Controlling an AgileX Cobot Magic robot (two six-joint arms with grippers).
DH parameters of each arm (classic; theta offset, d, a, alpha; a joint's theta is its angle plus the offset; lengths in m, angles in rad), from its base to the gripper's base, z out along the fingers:
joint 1: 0 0.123 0 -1.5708
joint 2: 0.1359 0 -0.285 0
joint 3: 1.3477 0 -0.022 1.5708
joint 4: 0 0.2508 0 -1.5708
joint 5: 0 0 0.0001 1.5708
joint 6: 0 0.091 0 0
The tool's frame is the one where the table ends.
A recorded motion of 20 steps. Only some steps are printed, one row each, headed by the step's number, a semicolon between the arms.
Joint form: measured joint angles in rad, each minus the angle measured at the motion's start. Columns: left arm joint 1, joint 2, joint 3, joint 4, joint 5, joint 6; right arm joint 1, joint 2, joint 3, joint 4, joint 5, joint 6.
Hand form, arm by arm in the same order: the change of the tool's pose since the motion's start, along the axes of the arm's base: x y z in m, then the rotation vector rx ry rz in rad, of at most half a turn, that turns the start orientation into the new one. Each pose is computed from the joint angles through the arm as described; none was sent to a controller.
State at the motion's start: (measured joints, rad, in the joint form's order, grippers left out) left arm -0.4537 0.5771 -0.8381 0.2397 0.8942 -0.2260; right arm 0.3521 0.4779 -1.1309 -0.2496 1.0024 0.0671
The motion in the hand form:
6: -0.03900 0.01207 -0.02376 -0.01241 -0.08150 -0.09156; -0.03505 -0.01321 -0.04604 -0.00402 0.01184 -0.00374
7: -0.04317 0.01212 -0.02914 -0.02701 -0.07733 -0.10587; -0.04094 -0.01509 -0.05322 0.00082 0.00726 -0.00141
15: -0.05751 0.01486 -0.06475 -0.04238 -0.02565 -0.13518; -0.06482 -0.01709 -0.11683 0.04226 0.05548 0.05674
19: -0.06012 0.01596 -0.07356 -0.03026 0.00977 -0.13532; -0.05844 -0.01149 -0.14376 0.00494 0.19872 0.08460
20: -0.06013 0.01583 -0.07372 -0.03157 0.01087 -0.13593; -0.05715 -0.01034 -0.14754 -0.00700 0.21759 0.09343
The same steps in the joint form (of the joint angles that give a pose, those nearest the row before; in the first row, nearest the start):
6: -0.0001 -0.2140 0.1258 -0.0885 -0.0090 0.1210; 0.0000 -0.2095 0.1669 0.0041 0.0542 -0.0125
7: 0.0000 -0.2395 0.1465 -0.1143 -0.0071 0.1309; 0.0000 -0.2461 0.1909 0.0084 0.0607 -0.0138
15: 0.0000 -0.3566 0.2704 -0.1705 0.0263 0.1525; 0.0000 -0.4833 0.3943 0.0952 0.1241 -0.0274
19: 0.0001 -0.3747 0.2930 -0.1743 0.0591 0.1551; 0.0000 -0.4972 0.4741 0.1366 0.2023 -0.0549
20: 0.0000 -0.3747 0.2935 -0.1759 0.0591 0.1549; 0.0000 -0.4972 0.4866 0.1444 0.2099 -0.0672

